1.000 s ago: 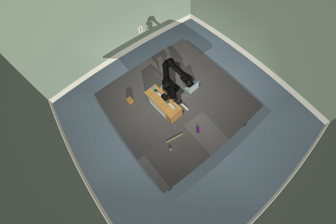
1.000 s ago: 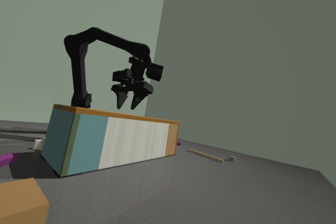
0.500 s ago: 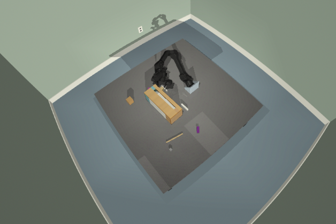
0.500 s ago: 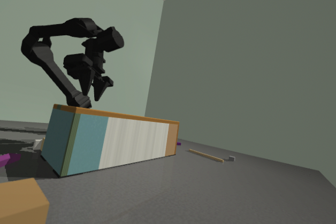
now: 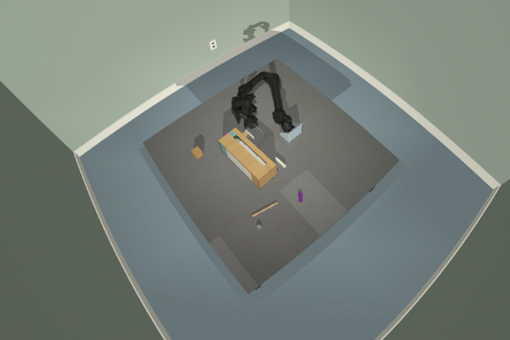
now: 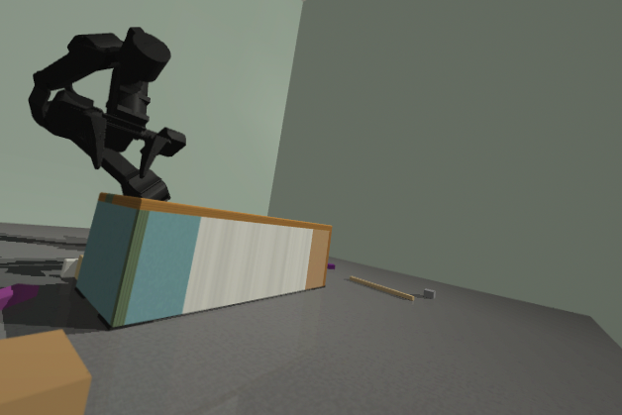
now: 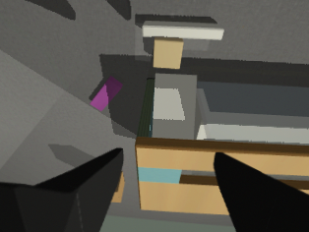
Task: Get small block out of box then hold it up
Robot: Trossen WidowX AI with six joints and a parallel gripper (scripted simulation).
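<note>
Right now my gripper tip is 15 cm above the tan block and 2 cm past it. The rest, counted from my gripper tip: thin wooden stick 47 cm to the left, 25 cm ahead, 16 cm below; magenta piece 16 cm below, 9 cm to the right, 6 cm ahead; box 16 cm to the left, 10 cm below, 7 cm ahead.
</note>
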